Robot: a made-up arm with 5 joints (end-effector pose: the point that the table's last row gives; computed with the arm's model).
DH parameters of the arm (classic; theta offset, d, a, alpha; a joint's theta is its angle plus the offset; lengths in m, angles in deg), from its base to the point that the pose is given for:
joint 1: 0 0.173 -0.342 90
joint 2: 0 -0.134 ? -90
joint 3: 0 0.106 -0.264 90
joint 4: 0 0.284 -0.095 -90
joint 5: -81.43 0 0.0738 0
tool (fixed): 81.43 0.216 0 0
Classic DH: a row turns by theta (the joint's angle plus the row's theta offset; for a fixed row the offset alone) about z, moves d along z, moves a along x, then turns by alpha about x.
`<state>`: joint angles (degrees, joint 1 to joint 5).
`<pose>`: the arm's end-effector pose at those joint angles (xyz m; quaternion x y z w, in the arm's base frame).
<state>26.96 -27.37 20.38 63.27 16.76</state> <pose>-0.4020 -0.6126 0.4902 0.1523 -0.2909 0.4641 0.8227</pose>
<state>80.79 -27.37 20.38 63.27 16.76</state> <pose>0.2573 -0.6860 0.4902 0.2675 -0.1905 0.7862 0.5235</pose>
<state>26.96 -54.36 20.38 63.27 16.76</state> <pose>-0.2451 -0.5328 0.5891 0.1575 -0.0627 0.4504 0.8766</pose>
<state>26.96 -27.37 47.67 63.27 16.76</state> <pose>-0.1479 -0.5925 0.3682 0.3113 -0.2552 0.5877 0.7018</pose>
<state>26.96 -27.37 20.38 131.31 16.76</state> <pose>-0.4375 -0.5912 0.2417 0.2421 -0.7567 0.2561 0.5506</pose>
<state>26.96 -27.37 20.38 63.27 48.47</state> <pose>-0.4015 -0.5791 0.5126 0.0670 -0.3215 0.6712 0.6646</pose>
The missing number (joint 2, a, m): -0.074
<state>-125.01 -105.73 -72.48 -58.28 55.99</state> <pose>0.1051 -0.0761 0.4955 -0.8008 -0.2309 0.5095 0.2142</pose>
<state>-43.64 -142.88 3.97 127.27 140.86</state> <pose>-0.0920 -0.0694 0.5062 0.1347 -0.0298 0.7266 0.6731</pose>
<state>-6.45 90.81 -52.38 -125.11 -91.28</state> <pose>-0.4601 -0.0009 -0.1293 0.1315 0.4785 -0.5563 0.6666</pose>
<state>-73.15 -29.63 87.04 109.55 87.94</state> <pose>-0.3778 0.0748 0.0968 -0.3534 -0.7131 0.3097 0.5203</pose>
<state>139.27 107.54 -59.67 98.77 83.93</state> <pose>-0.0922 -0.4505 -0.3727 0.4259 -0.7304 -0.0010 0.5339</pose>
